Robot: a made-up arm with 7 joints. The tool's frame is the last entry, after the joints.
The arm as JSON. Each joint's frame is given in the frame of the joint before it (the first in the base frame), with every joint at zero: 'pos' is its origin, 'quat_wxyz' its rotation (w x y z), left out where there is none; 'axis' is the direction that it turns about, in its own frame. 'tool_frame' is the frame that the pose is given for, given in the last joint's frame.
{
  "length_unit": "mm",
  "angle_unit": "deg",
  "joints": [
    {
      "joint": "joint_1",
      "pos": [
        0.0,
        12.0,
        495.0
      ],
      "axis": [
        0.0,
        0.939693,
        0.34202
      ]
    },
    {
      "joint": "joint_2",
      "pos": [
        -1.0,
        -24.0,
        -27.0
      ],
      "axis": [
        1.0,
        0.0,
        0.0
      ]
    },
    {
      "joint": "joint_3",
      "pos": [
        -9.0,
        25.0,
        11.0
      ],
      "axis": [
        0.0,
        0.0,
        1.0
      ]
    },
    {
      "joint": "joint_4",
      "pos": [
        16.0,
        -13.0,
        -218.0
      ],
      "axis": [
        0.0,
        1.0,
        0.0
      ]
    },
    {
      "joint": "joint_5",
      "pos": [
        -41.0,
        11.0,
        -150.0
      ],
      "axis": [
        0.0,
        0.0,
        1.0
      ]
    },
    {
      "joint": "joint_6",
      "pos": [
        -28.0,
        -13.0,
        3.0
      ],
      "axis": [
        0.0,
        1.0,
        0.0
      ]
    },
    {
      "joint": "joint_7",
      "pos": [
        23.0,
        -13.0,
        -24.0
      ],
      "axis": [
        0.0,
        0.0,
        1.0
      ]
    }
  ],
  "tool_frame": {
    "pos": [
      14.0,
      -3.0,
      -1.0
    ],
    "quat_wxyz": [
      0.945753,
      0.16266,
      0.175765,
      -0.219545
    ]
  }
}
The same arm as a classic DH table. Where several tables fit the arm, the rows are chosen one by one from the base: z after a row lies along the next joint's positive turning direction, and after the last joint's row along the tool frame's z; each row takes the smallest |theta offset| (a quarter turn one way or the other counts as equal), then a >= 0, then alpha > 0; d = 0 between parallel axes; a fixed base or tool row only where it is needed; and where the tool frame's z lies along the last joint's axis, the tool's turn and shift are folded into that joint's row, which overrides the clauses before.
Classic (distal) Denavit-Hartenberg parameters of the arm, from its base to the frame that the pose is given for. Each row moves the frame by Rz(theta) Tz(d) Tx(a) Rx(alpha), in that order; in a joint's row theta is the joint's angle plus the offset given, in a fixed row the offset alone. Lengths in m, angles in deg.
base (fixed): theta offset 0; d 0.4906; a 0; alpha -70
joint_1: theta offset 90; d -0.019; a 0.0172; alpha 90
joint_2: theta offset 70; d -0.01; a 0.025; alpha -90
joint_3: theta offset -90; d -0.207; a 0.016; alpha -90
joint_4: theta offset 0; d -0.002; a -0.041; alpha 90
joint_5: theta offset 0; d -0.147; a -0.028; alpha -90
joint_6: theta offset 0; d -0.026; a 0.023; alpha 90
joint_7: theta offset 34.15; d -0.0447; a 0.0099; alpha 27.71
tool (fixed): theta offset -60.29; d 0.0222; a 0; alpha 0

